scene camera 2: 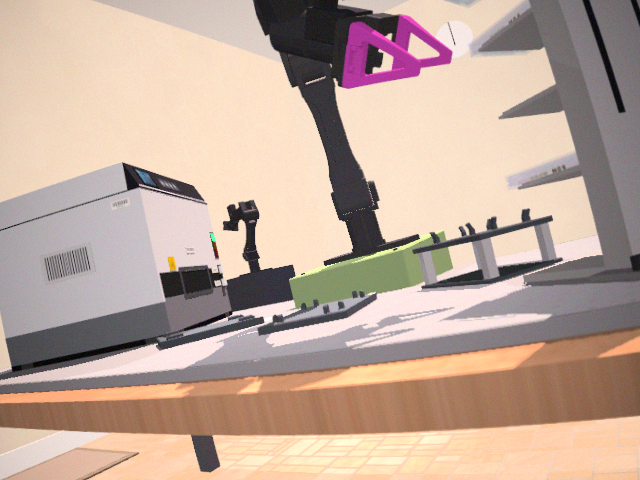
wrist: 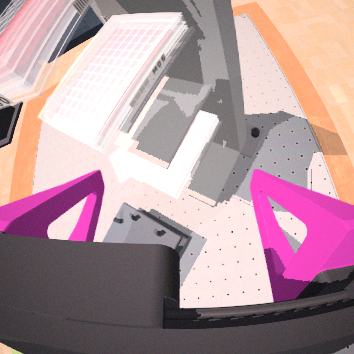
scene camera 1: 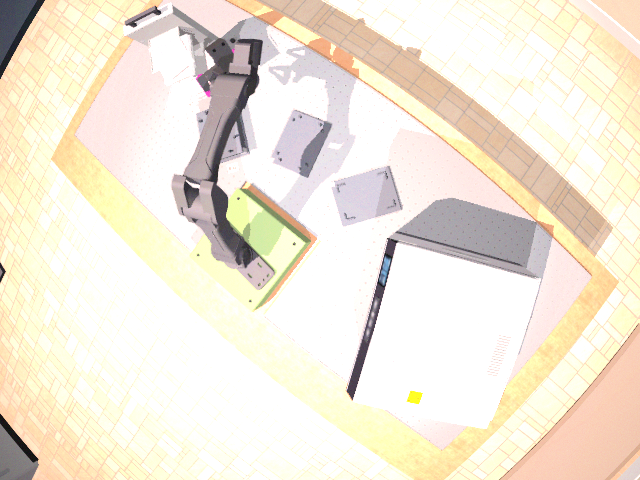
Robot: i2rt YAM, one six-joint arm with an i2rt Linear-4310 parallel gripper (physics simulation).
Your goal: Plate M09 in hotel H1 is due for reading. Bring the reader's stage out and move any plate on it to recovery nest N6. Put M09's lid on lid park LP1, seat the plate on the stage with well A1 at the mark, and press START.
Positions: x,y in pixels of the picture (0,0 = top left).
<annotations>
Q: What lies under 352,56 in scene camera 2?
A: My gripper.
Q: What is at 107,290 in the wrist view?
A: My gripper.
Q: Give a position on a grey hotel post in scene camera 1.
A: At 187,25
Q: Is my gripper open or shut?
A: Open.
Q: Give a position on a grey hotel post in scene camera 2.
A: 597,129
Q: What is my gripper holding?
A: Nothing.
</annotations>
